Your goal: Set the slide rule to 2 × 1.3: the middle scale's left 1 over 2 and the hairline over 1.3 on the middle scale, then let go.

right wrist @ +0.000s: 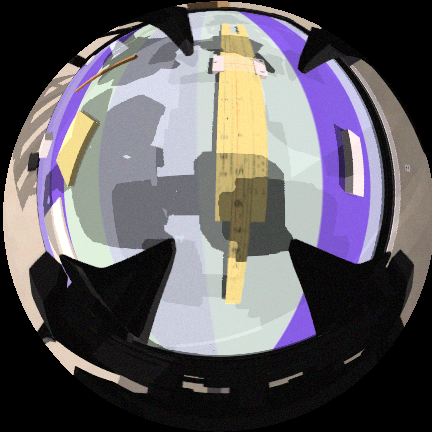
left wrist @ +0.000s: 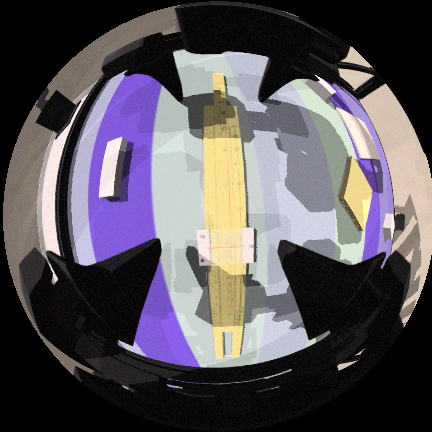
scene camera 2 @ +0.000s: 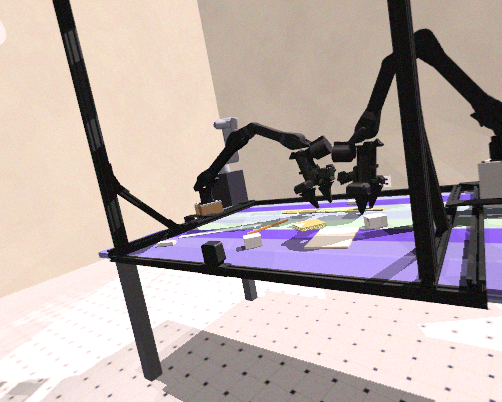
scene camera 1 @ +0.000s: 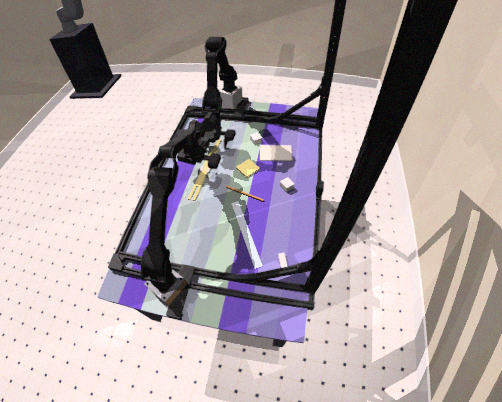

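Observation:
The yellow slide rule [scene camera 1: 202,177] [left wrist: 225,175] [right wrist: 240,120] lies on the striped table top. Its middle scale [left wrist: 219,81] [right wrist: 234,285] sticks out past one end of the body. The pale cursor [left wrist: 247,245] [right wrist: 239,65] sits toward the pronged end, with a red hairline across it. The numbers under the hairline and at the scale's 1 are too small to read. My left gripper [scene camera 2: 323,203] [left wrist: 220,246] is open and empty, its fingertips apart on both sides of the cursor. My right gripper [scene camera 2: 367,210] [right wrist: 234,245] is open and empty, its fingertips apart on both sides of the protruding middle scale.
A white block [left wrist: 112,167] [right wrist: 356,162] lies beside the rule. A yellow square [scene camera 1: 247,168], a cream plate [scene camera 1: 276,153], white blocks [scene camera 1: 256,136] [scene camera 1: 287,185], an orange stick [scene camera 1: 245,193] and a pale strip [scene camera 1: 247,235] lie elsewhere. My two grippers are close together.

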